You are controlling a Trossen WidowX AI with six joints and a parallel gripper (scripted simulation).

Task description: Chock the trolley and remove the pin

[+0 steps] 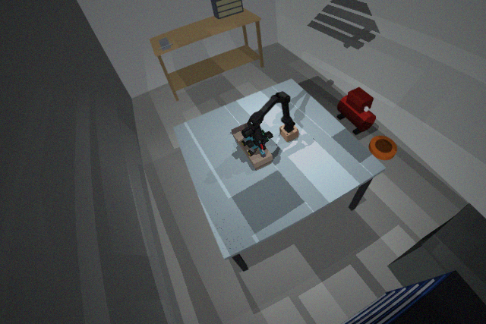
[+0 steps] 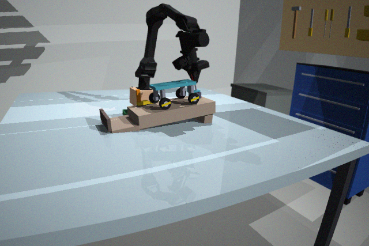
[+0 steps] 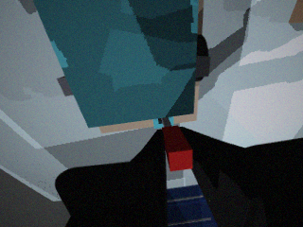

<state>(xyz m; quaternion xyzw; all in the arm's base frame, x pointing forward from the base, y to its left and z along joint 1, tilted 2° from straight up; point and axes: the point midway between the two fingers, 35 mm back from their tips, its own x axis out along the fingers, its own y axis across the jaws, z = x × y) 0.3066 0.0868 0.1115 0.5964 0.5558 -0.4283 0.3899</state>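
My gripper tip is now 120 mm past the green tray, 210 mm to the left of it and 160 mm above it. Also, from my gripper tip: blue-topped trolley (10 mm ahead, 110 mm to the right, 40 mm below); then tan ramp (10 mm ahead, 120 mm to the right, 110 mm below); then red-headed stop pin (right at my gripper tip).
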